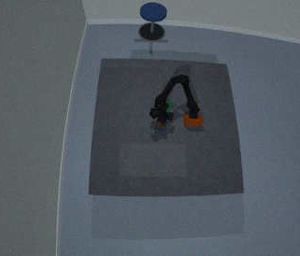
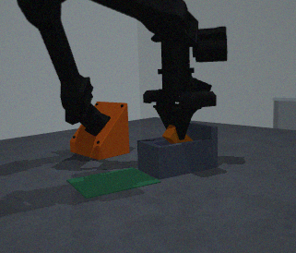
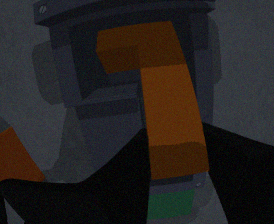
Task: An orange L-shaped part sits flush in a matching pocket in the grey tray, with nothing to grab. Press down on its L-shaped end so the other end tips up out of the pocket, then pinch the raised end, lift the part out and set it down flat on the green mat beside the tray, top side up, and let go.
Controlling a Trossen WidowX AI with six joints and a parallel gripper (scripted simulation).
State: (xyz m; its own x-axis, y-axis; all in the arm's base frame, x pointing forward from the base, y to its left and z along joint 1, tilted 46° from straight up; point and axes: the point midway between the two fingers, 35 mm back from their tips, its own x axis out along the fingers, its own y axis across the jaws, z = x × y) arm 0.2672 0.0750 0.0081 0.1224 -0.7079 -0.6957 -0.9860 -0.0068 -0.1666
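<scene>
My gripper tip is now 3 cm past the green mat, 14 cm to the left of it and 8 cm above it. From my gripper tip the other things lie so: orange l-shaped part 1 cm behind, 4 cm to the left, 3 cm below.
</scene>
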